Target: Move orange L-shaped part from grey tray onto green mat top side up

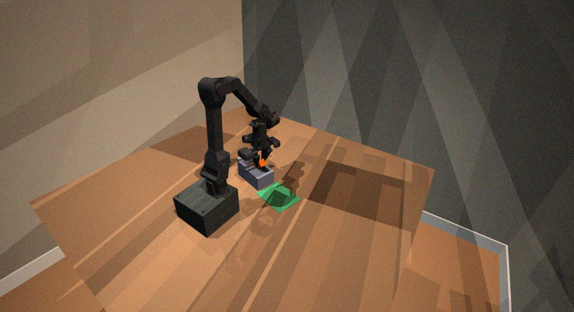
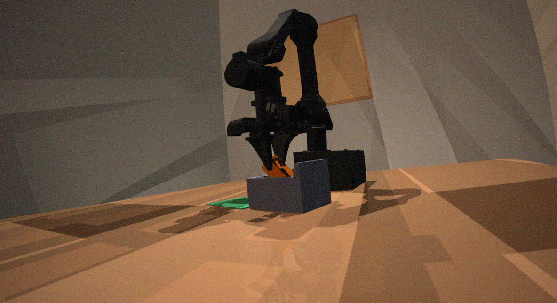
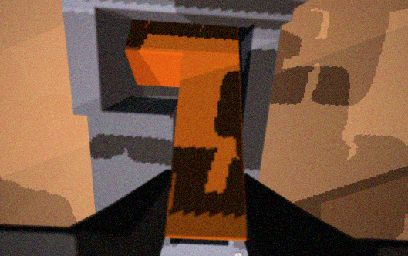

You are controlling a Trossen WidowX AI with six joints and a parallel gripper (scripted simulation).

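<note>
The green mat lies 14 cm to the right of my gripper tip, 9 cm below it and 5 cm behind it. The rest, counted from my gripper tip: orange L-shaped part 4 cm to the left, 3 cm below, 1 cm behind.
</note>
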